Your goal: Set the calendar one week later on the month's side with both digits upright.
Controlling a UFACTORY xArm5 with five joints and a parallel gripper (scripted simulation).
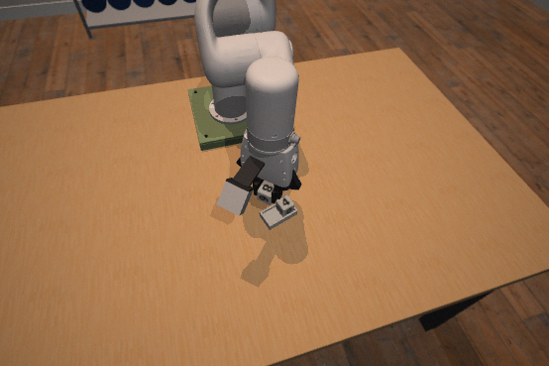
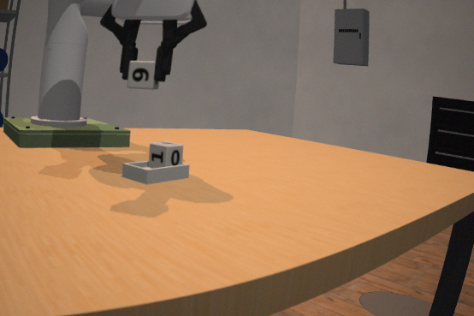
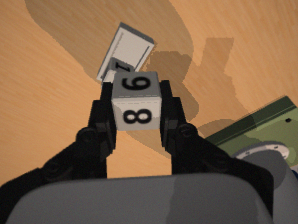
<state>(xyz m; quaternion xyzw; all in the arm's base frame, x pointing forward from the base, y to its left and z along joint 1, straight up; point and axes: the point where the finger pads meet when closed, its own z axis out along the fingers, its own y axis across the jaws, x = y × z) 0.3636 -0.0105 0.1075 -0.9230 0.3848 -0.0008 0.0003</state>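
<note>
The tray lies 13 cm below my hand, 3 cm to the left of it and 1 cm behind it. From my hand the other things lie so: digit cube 1 cm below.
</note>
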